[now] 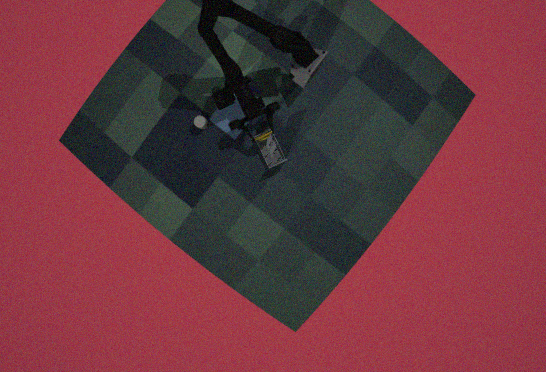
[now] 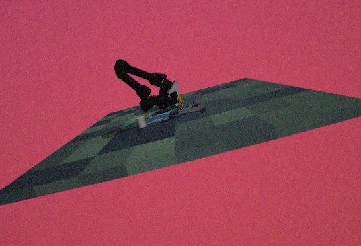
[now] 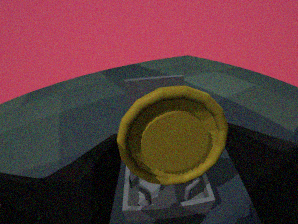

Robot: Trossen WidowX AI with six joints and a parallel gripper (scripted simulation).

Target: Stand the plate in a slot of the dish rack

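Right now the grey dish rack is 1 cm ahead of my gripper tip, 4 cm to the left of it and 5 cm below it. The rest, counted from my gripper tip: pale blue mat 2 cm ahead, 15 cm to the right, 7 cm below; then yellow plate 1 cm to the right; then white cup 13 cm ahead, 21 cm to the right, 5 cm below.
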